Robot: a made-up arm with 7 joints. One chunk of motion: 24 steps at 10 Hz.
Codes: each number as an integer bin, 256 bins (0 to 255) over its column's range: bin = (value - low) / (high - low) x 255, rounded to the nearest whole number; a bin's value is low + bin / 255 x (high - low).
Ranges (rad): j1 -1.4..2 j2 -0.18..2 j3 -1.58..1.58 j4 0..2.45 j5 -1.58..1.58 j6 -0.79..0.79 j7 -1.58..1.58
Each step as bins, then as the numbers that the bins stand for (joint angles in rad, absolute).
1 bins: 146 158 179 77 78 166 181
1 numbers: 0.5467 1.1707 0.6382 0.7398 -0.6134 0.2385 0.6630
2 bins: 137 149 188 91 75 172 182
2 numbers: 0.4267 1.0938 0.7497 0.8743 -0.6506 0.2757 0.6754
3 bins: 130 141 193 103 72 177 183
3 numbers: 0.3333 1.0254 0.8117 0.9896 -0.6878 0.3067 0.6878
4 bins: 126 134 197 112 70 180 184
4 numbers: 0.2800 0.9656 0.8613 1.0761 -0.7125 0.3253 0.7002
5 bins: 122 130 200 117 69 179 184
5 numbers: 0.2267 0.9314 0.8984 1.1241 -0.7249 0.3191 0.7002
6 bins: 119 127 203 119 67 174 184
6 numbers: 0.1867 0.9057 0.9356 1.1433 -0.7497 0.2881 0.7002
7 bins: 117 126 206 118 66 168 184
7 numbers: 0.1600 0.8972 0.9728 1.1337 -0.7621 0.2509 0.7002
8 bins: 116 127 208 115 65 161 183
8 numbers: 0.1467 0.9057 0.9976 1.1049 -0.7745 0.2076 0.6878
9 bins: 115 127 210 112 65 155 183
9 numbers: 0.1333 0.9057 1.0224 1.0761 -0.7745 0.1704 0.6878
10 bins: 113 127 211 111 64 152 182
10 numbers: 0.1067 0.9057 1.0347 1.0665 -0.7869 0.1518 0.6754
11 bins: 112 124 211 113 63 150 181
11 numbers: 0.0933 0.8801 1.0347 1.0857 -0.7993 0.1394 0.6630
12 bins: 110 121 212 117 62 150 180
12 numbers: 0.0667 0.8544 1.0471 1.1241 -0.8117 0.1394 0.6506
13 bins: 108 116 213 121 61 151 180
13 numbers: 0.0400 0.8117 1.0595 1.1625 -0.8241 0.1456 0.6506
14 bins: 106 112 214 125 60 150 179
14 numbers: 0.0133 0.7775 1.0719 1.2010 -0.8365 0.1394 0.6382
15 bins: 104 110 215 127 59 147 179
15 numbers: -0.0133 0.7604 1.0843 1.2202 -0.8489 0.1208 0.6382
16 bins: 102 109 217 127 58 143 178
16 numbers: -0.0400 0.7518 1.1091 1.2202 -0.8613 0.0960 0.6258
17 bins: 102 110 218 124 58 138 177
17 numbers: -0.0400 0.7604 1.1215 1.1914 -0.8613 0.0651 0.6134
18 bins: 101 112 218 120 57 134 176
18 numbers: -0.0533 0.7775 1.1215 1.1529 -0.8736 0.0403 0.6010
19 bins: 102 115 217 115 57 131 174
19 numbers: -0.0400 0.8031 1.1091 1.1049 -0.8736 0.0217 0.5762
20 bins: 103 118 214 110 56 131 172
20 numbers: -0.0267 0.8288 1.0719 1.0569 -0.8860 0.0217 0.5515
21 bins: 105 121 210 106 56 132 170
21 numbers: 0.0000 0.8544 1.0224 1.0184 -0.8860 0.0279 0.5267
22 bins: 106 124 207 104 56 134 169
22 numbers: 0.0133 0.8801 0.9852 0.9992 -0.8860 0.0403 0.5143
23 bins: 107 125 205 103 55 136 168
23 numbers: 0.0267 0.8886 0.9604 0.9896 -0.8984 0.0527 0.5019
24 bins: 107 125 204 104 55 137 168
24 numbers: 0.0267 0.8886 0.9480 0.9992 -0.8984 0.0589 0.5019
